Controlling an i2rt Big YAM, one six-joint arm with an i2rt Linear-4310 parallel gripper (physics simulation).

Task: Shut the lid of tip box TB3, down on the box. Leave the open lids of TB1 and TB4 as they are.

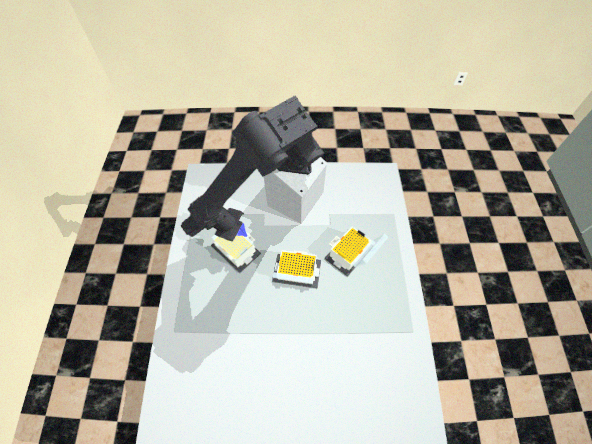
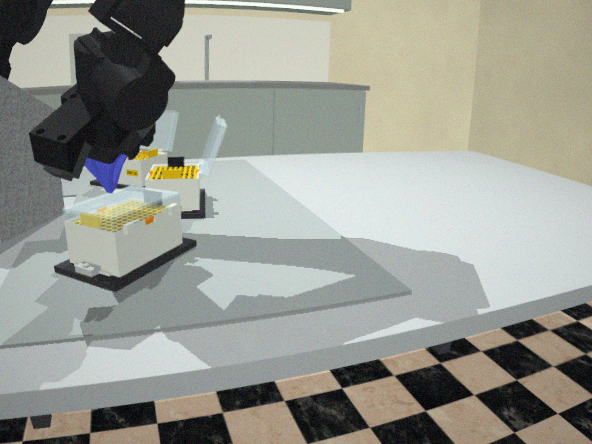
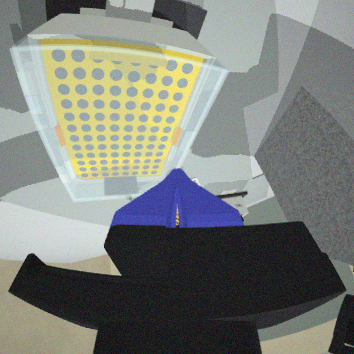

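Where they show: gripper, fingertip midpoint: [image 1: 245, 235] [image 2: 111, 190] [image 3: 176, 174]; arm's base at its link origin: [image 1: 293, 161].
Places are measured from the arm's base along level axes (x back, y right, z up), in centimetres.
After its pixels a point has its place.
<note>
The tip box at the left, taken as TB3 because the other two lids stand open (no name readable on it), is white [image 1: 248, 259] {x -26.7, y 16.8, z -19.9 cm} [image 2: 95, 250] {x -18.2, y 26.6, z -18.5 cm} [image 3: 115, 27] {x -18.1, y 26.5, z -17.6 cm} with a yellow tip rack. Its clear lid [image 2: 90, 201] {x -17.9, y 21.1, z -14.2 cm} [image 3: 202, 100] {x -16.3, y 22.2, z -14.2 cm} lies down over the rack and looks level on the rim. My gripper [image 1: 242, 231] {x -20.5, y 17.2, z -14.0 cm} [image 2: 111, 190] {x -20.5, y 17.2, z -14.0 cm} [image 3: 176, 174] {x -20.5, y 17.2, z -14.0 cm} is shut and empty, its blue fingertips pointing down by the lid's edge on the robot-base side; whether they touch it, I cannot tell. The middle box [image 1: 296, 265] [image 2: 175, 195] and right box [image 1: 351, 246] [image 2: 137, 172] {x -25.2, y -12.5, z -18.2 cm} have open lids.
The middle box's clear lid [image 2: 215, 142] {x -36.7, y 7.2, z -10.1 cm} stands up, leaning outward; the right box's lid [image 1: 375, 248] {x -30.3, y -24.8, z -7.5 cm} [image 2: 167, 131] {x -32.4, y -21.6, z -11.7 cm} is also raised. The grey robot base block [image 1: 284, 200] {x -7.8, y 3.6, z -11.9 cm} [image 2: 25, 170] {x -7.2, y 4.5, z -12.9 cm} [image 3: 310, 165] {x -6.8, y 5.1, z -13.7 cm} stands behind the boxes. The boxes stand on a grey-green mat [image 1: 320, 312] {x -45.9, y -7.1, z -21.8 cm} on the white table.
</note>
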